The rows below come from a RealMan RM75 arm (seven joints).
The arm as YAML. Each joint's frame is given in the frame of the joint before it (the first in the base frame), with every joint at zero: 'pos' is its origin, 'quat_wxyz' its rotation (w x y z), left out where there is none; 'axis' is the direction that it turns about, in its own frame. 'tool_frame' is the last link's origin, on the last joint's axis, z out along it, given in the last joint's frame.
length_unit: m
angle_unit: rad
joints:
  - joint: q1
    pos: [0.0, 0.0, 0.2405]
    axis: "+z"
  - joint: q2
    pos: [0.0, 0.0, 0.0]
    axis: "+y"
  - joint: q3
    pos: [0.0, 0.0, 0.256]
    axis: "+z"
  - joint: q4
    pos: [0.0, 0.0, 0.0]
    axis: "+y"
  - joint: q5
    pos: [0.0, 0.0, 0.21]
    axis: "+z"
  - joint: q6
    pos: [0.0, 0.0, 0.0]
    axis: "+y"
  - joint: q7
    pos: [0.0, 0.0, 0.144]
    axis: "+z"
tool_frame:
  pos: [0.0, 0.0, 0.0]
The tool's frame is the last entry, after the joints.
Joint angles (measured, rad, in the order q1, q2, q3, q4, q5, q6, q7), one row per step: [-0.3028, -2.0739, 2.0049, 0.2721, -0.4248, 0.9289, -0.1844]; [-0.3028, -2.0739, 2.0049, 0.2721, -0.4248, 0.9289, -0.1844]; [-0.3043, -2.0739, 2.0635, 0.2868, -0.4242, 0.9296, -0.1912]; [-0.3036, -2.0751, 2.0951, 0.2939, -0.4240, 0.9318, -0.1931]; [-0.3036, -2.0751, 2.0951, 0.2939, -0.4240, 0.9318, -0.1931]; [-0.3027, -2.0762, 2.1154, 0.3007, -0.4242, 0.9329, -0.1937]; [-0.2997, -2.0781, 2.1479, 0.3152, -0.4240, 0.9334, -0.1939]
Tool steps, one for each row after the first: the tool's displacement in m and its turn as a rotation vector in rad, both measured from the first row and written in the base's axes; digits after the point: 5 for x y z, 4 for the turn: [0.00000, 0.00000, 0.00000, 0.0000, 0.0000, 0.0000]; [0.00890, -0.00096, -0.00966, -0.0450, 0.0007, -0.0404]; [0.01350, -0.00256, -0.01528, -0.0690, 0.0014, -0.0617]; [0.01350, -0.00256, -0.01528, -0.0690, 0.0014, -0.0617]; [0.01698, -0.00359, -0.01909, -0.0839, 0.0005, -0.0764]; [0.02302, -0.00560, -0.02550, -0.1080, -0.0022, -0.1005]
